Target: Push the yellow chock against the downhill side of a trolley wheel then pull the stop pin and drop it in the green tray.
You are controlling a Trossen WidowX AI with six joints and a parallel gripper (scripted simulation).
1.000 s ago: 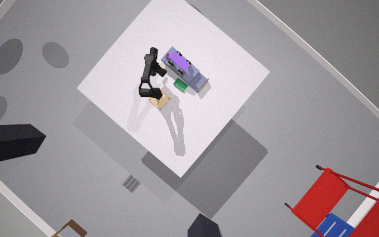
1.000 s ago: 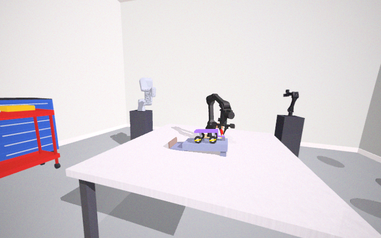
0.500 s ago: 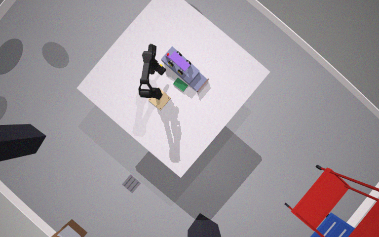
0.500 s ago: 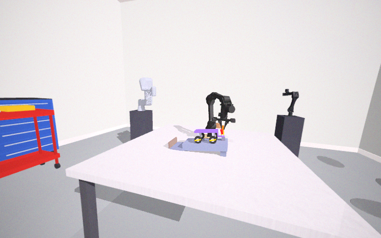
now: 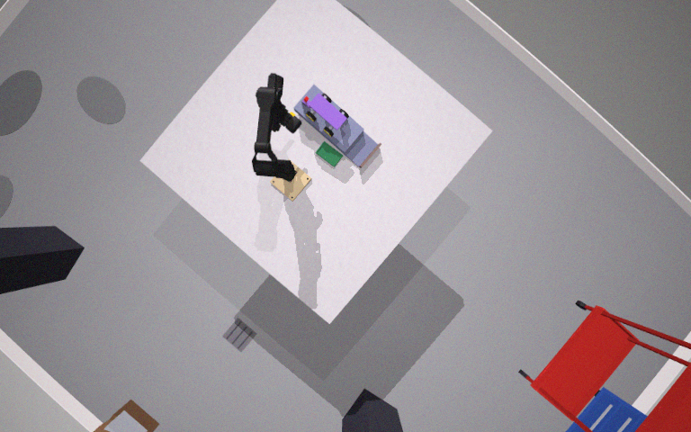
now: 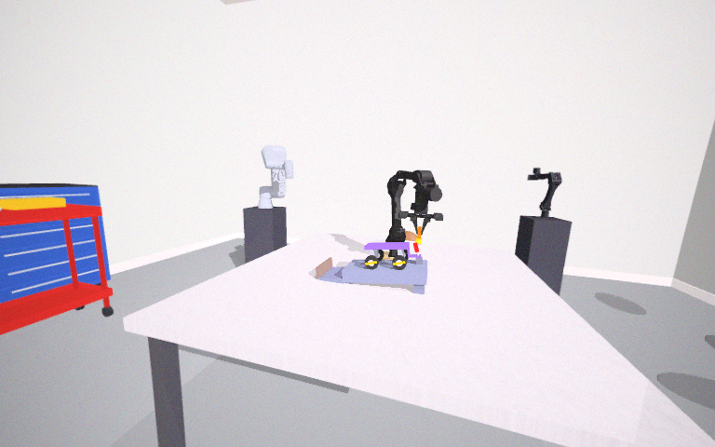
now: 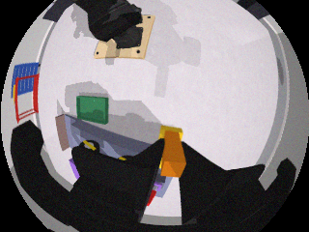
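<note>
Now: gripper tip 2 cm short of the yellow chock and 1 cm above it. Also, from my gripper tip: stop pin: 14 cm ahead, 1 cm to the right, 4 cm below; purple trolley: 15 cm ahead, 13 cm to the right, 6 cm below; blue-grey ramp: 15 cm ahead, 13 cm to the right, 13 cm below.
</note>
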